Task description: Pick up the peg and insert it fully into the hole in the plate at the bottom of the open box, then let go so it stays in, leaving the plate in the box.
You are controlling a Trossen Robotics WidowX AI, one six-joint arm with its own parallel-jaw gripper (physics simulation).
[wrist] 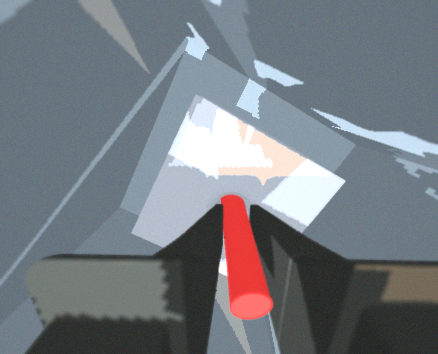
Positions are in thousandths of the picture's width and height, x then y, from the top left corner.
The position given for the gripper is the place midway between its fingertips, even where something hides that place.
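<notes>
The gripper (540, 600) shares the scene with a red peg (570, 838), a square plate (492, 434) and a box (227, 281).
</notes>
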